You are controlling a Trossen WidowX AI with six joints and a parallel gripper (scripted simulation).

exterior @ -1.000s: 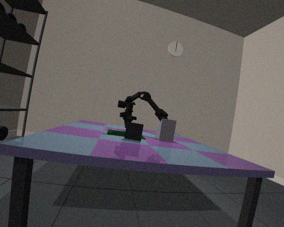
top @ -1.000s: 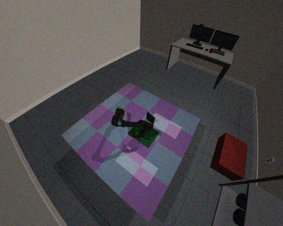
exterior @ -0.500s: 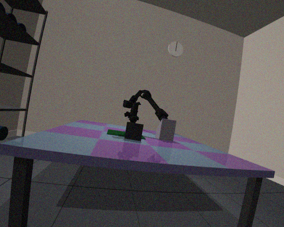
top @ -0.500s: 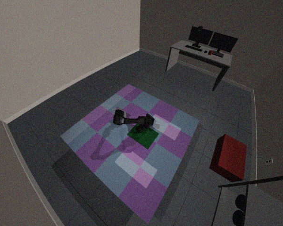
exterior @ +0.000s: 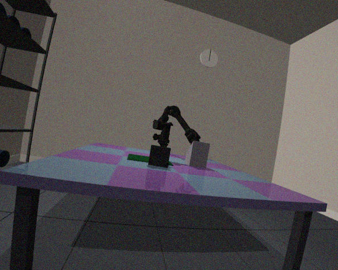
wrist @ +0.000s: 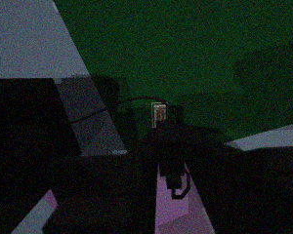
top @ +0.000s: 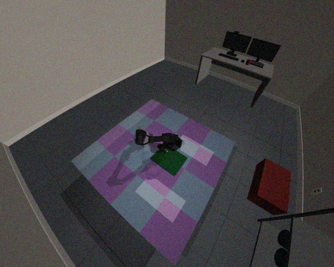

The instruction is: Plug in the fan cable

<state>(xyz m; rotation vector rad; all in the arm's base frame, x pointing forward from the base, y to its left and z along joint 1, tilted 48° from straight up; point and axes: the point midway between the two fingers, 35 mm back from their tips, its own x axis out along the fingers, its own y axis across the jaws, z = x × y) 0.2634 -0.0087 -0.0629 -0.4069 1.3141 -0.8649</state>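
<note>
My gripper tip is now 6 cm above the white four-pin fan header. From my gripper tip the other things lie so: green board 7 cm ahead, 6 cm to the right, 8 cm below; black fan 4 cm ahead, 13 cm to the left; dark fan plug 1 cm behind, 1 cm above.
</note>
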